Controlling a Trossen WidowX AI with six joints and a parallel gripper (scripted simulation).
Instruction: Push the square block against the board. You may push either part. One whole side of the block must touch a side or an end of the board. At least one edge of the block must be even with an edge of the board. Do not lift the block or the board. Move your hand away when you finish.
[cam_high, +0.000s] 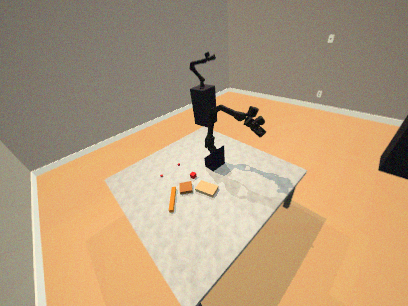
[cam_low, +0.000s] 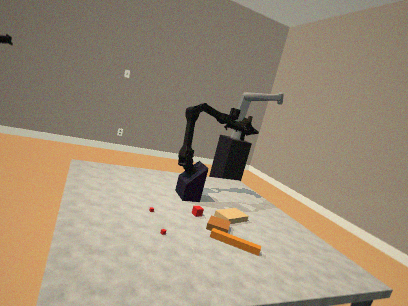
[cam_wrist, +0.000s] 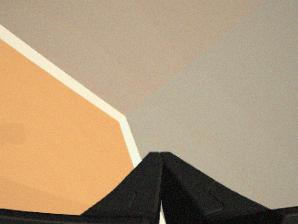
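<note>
Now: gripper tip 26 cm short of the red cube, 46 cm to the left of it and 44 cm above it. The rest, counted from my gripper tip: orange board (54 cm ahead, 41 cm to the right, 44 cm below); tan flat block (30 cm ahead, 27 cm to the right, 44 cm below); brown square block (40 cm ahead, 41 cm to the right, 44 cm below).
</note>
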